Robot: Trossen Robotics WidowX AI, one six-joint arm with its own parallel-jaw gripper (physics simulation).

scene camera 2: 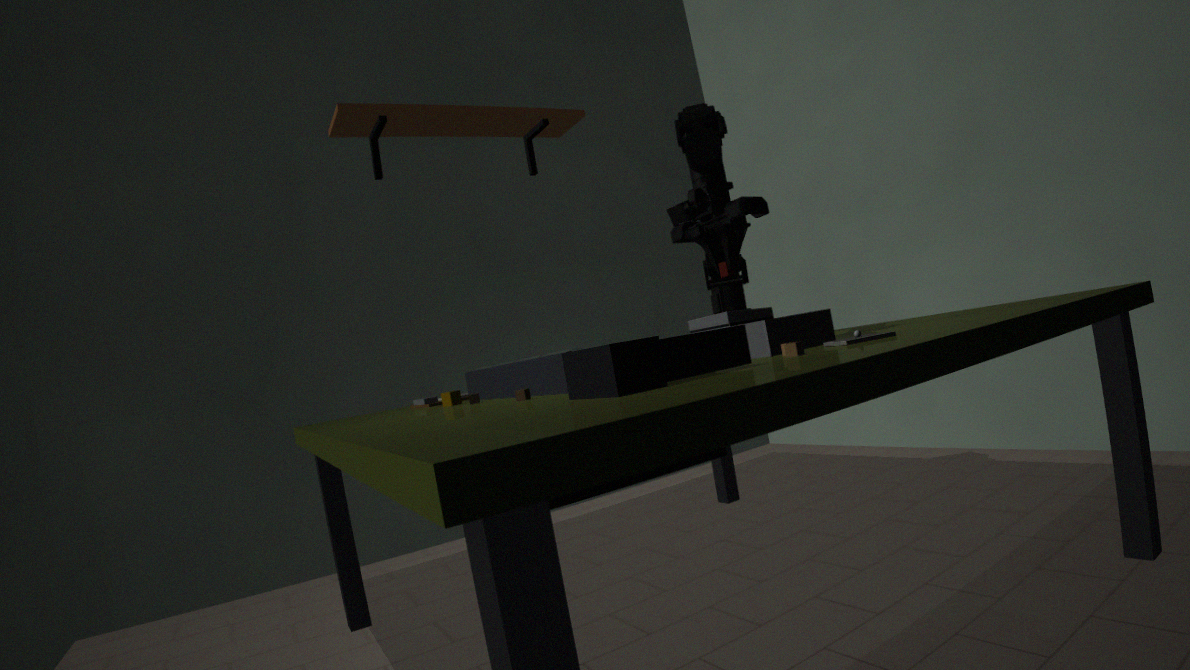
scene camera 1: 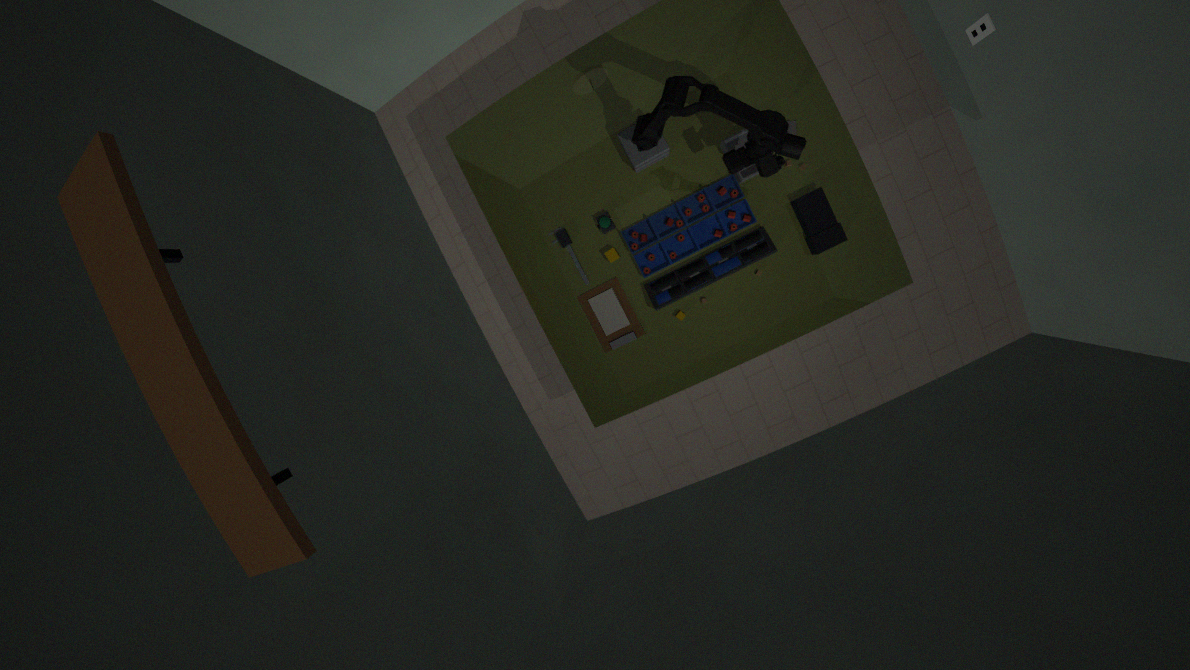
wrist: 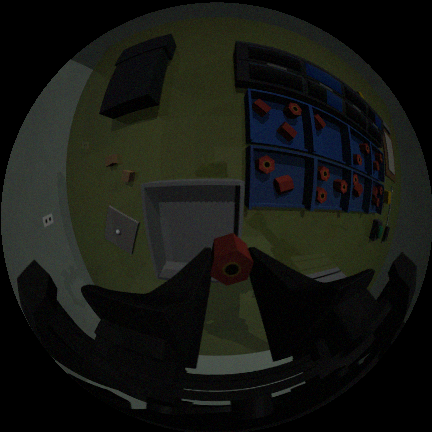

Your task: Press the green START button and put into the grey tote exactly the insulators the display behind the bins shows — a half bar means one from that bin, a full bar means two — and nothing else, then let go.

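Where they show: gripper, fingertip midpoint: (scene camera 2: 726,272) (scene camera 1: 749,158) (wrist: 229,253); arm's base at its link origin: (scene camera 2: 731,313) (scene camera 1: 645,139).
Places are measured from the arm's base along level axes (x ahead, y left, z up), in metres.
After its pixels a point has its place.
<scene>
My gripper (scene camera 2: 724,271) @[x 0.178, y 0.285, z 0.059 m] (wrist: 229,253) @[x 0.178, y 0.285, z 0.059 m] is shut on a red hexagonal insulator (scene camera 2: 722,268) @[x 0.188, y 0.290, z 0.066 m] (wrist: 231,260) @[x 0.183, y 0.286, z 0.076 m], above the table. In the wrist view the insulator overlaps the grey tote's (wrist: 192,183) @[x 0.209, y 0.328, z -0.030 m] near right corner; no insulator shows on the visible tote floor, and fingers hide its near edge. Blue bins (scene camera 1: 707,229) @[x 0.342, y 0.118, z -0.078 m] (wrist: 332,141) @[x 0.350, y 0.095, z -0.078 m] hold loose red insulators. The display (scene camera 1: 651,290) @[x 0.489, y -0.131, z -0.047 m] (wrist: 241,70) @[x 0.407, y 0.295, z -0.050 m] behind them shows a full blue bar (scene camera 1: 726,267) @[x 0.486, y 0.135, z -0.021 m] (wrist: 322,76) @[x 0.471, y 0.152, z -0.025 m] in the back row, a half bar (wrist: 334,100) @[x 0.433, y 0.116, z -0.040 m] in the front row of that column, and a half bar (scene camera 1: 662,297) @[x 0.522, y -0.101, z -0.021 m] at the far left back. The green START button (scene camera 1: 604,222) @[x 0.212, y -0.218, z -0.043 m] stands left of the bins.
A dark box (scene camera 1: 818,220) @[x 0.422, y 0.478, z -0.032 m] (wrist: 135,85) @[x 0.357, y 0.450, z -0.032 m] stands right of the bins. A grey plate with a white knob (wrist: 121,230) @[x 0.100, y 0.464, z -0.078 m] and small wooden blocks (wrist: 128,175) @[x 0.206, y 0.442, z -0.068 m] (wrist: 111,160) @[x 0.231, y 0.485, z -0.067 m] lie beyond the tote. Yellow blocks (scene camera 1: 611,254) @[x 0.326, y -0.229, z -0.044 m] (scene camera 1: 680,314) @[x 0.601, y -0.057, z -0.058 m] and a wooden frame (scene camera 1: 592,321) @[x 0.538, y -0.374, z -0.077 m] lie left.
</scene>
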